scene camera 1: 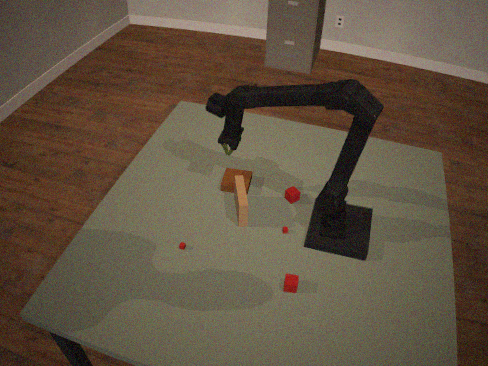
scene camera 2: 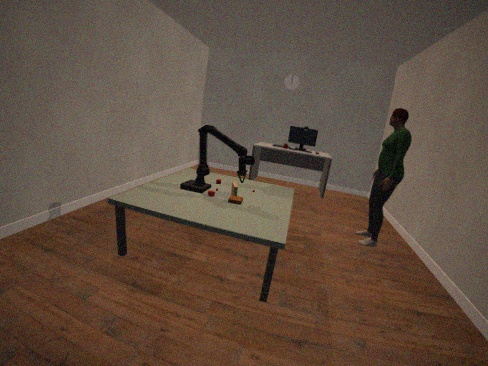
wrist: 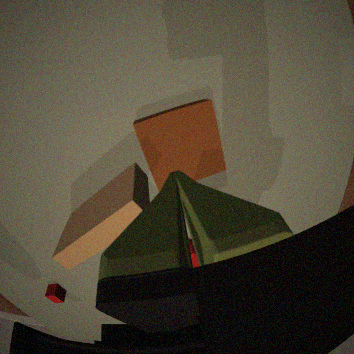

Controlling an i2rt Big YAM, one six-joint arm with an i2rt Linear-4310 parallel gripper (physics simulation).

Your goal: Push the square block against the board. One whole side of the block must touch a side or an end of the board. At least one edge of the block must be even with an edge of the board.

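Places are measured from the arm's base along level axes (x left, y back, z up), in centimetres.
Pixels of known places: gripper, between the fingertips: point(scene camera 1: 227, 154) point(scene camera 2: 242, 182) point(wrist: 176, 179); arm's base, origin of its link: point(scene camera 1: 333, 224) point(scene camera 2: 199, 184).
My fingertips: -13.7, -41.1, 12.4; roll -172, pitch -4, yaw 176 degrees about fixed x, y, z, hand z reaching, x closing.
Note:
Ahead of a thing's pixels: the offset from my fingertips to its middle, as dx, dy, dz.
The square block @[-2.7, +2.9, -14.4] point(scene camera 1: 236, 180) point(scene camera 2: 235, 199) point(wrist: 180, 140) is orange-brown and lies flat on the table. The board @[+11.3, +7.6, -10.8] point(scene camera 1: 241, 200) point(scene camera 2: 234, 189) point(wrist: 100, 227) is a light wood piece standing on its long narrow side. In the wrist view, one end of the board faces the block's left side at an angle, with a narrow gap where the two can be seen; the block's near corner is partly hidden by the fingers. My gripper point(scene camera 1: 228, 150) point(scene camera 2: 242, 179) point(wrist: 176, 179) is shut and empty, above the table near the block, touching neither piece.
Two larger red cubes @[+0.3, +25.0, -14.0] point(scene camera 1: 292, 195) @[+40.1, +30.1, -14.0] point(scene camera 1: 291, 283) and two small red cubes @[+17.4, +25.0, -15.2] point(scene camera 1: 285, 230) @[+32.9, -7.3, -15.2] point(scene camera 1: 182, 245) lie on the table. The arm's black base point(scene camera 1: 357, 230) stands right of the board in scene camera 1. A grey cabinet point(scene camera 1: 294, 40) stands beyond the table.

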